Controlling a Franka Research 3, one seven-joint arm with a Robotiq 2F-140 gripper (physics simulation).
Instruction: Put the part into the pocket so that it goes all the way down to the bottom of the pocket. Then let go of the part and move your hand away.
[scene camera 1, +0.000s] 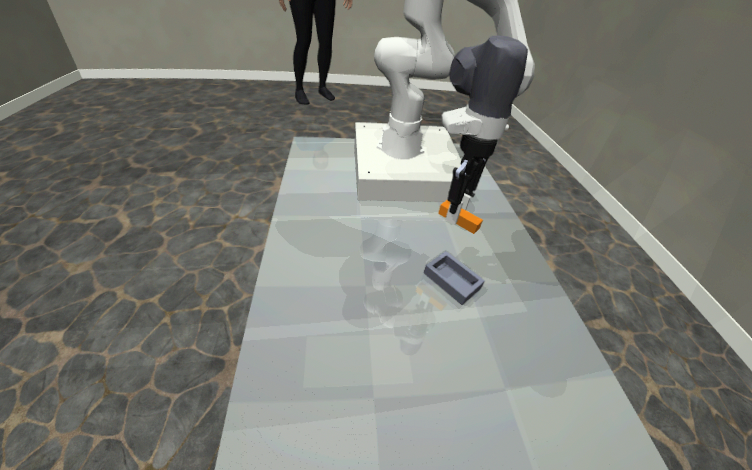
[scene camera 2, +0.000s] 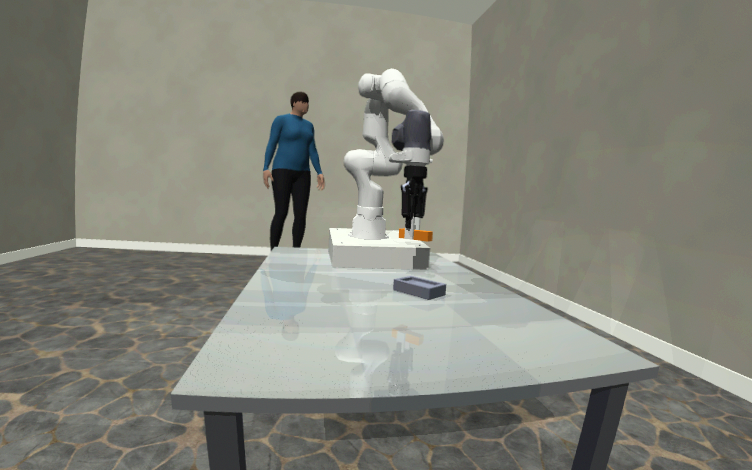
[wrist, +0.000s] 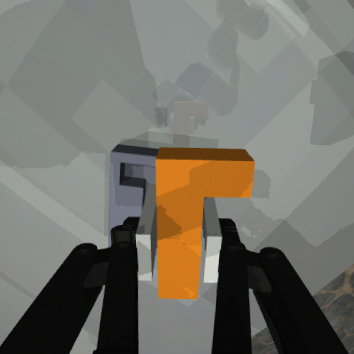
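Note:
An orange L-shaped part (scene camera 1: 469, 222) (scene camera 2: 424, 235) (wrist: 180, 215) is held in the air above the table. My gripper (scene camera 1: 460, 210) (scene camera 2: 413, 231) (wrist: 179, 202) is shut on the long leg of the part; in the wrist view the short leg points right at the far end. The grey-blue block with the rectangular pocket (scene camera 1: 443, 287) (scene camera 2: 414, 290) (wrist: 115, 200) lies on the table, apart from the part. It is in front of the gripper in the scene views. Its pocket looks empty in scene camera 1. In the wrist view the part and a finger hide much of the block, which shows at the left.
The robot's white base (scene camera 1: 410, 189) (scene camera 2: 377, 257) stands at the back of the glossy table (scene camera 1: 332, 432) (scene camera 2: 332, 382), behind the block. The table's right edge runs to the right of the block. A person (scene camera 1: 313, 38) (scene camera 2: 292, 144) stands behind the table. Reflections show on the table top.

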